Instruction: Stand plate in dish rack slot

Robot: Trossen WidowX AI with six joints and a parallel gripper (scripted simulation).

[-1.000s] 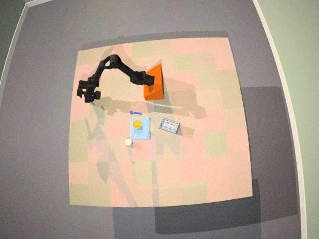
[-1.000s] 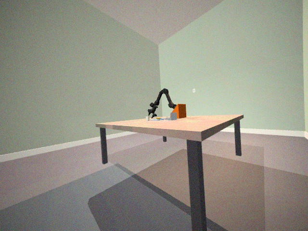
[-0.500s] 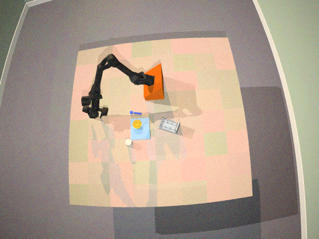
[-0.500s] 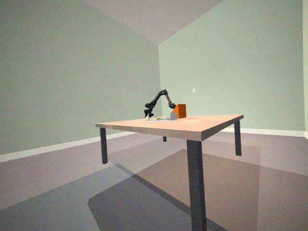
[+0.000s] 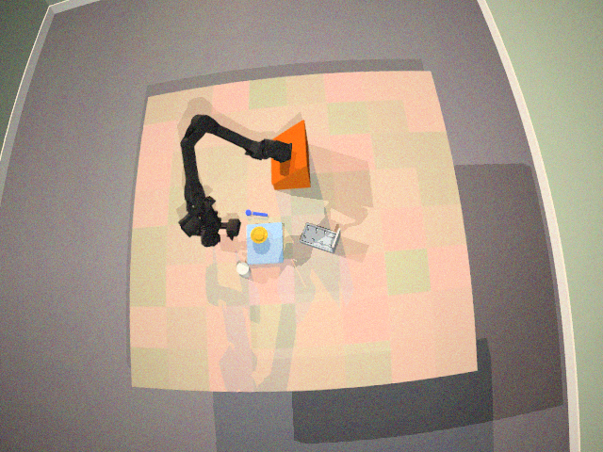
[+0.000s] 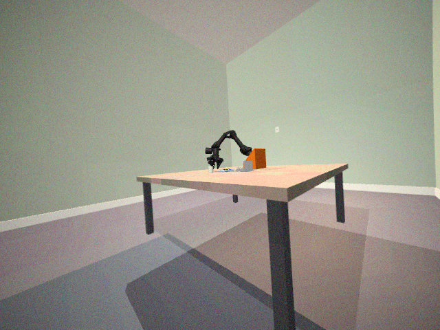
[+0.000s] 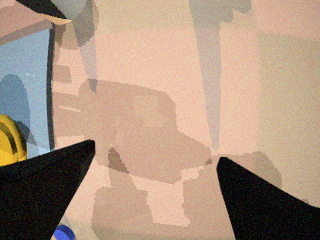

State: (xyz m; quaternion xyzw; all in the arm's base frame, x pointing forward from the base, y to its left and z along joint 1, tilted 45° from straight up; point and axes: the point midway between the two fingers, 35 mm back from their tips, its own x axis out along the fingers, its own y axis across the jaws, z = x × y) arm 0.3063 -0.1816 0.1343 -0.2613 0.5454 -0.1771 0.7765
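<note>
Now: the yellow plate 14 cm to the left of my gripper tip, 2 cm behind it and 1 cm above it. The rest, counted from my gripper tip: light blue mat: 16 cm to the left, 1 cm below; then white cup: 11 cm ahead, 10 cm to the left, 1 cm above; then grey dish rack: 36 cm to the left, 2 cm behind, 1 cm above.
</note>
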